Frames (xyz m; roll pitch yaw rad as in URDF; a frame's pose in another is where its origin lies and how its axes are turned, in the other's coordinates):
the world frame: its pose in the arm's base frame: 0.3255 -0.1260 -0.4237 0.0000 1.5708 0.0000
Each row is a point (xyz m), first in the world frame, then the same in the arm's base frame.
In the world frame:
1: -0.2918 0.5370 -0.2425
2: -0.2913 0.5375 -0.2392
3: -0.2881 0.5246 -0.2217
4: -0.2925 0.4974 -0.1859
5: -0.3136 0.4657 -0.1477
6: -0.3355 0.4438 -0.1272
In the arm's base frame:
1: 0.0830 0.4110 -0.1319
2: 0.0863 0.4115 -0.1324
3: 0.1038 0.3986 -0.1356
4: 0.1396 0.3714 -0.1312
5: 0.1778 0.3397 -0.1101
6: 0.1983 0.3178 -0.0882

